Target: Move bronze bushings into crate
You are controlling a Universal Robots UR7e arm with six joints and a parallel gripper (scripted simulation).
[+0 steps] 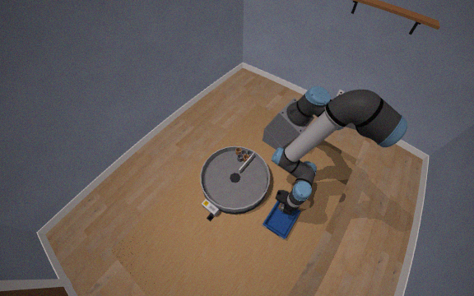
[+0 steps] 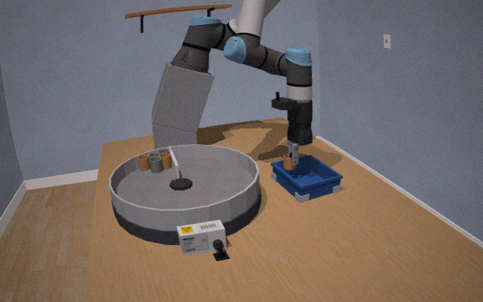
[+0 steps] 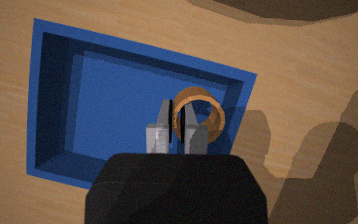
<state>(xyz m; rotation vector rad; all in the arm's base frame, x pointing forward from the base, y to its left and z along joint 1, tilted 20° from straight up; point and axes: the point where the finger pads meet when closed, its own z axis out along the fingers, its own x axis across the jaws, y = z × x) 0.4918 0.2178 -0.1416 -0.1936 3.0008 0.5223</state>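
My gripper is now 4 cm short of the blue crate, 2 cm to the right of it and 5 cm above it. Also, from my hand: grey turntable: 4 cm behind, 33 cm to the right, 2 cm below.
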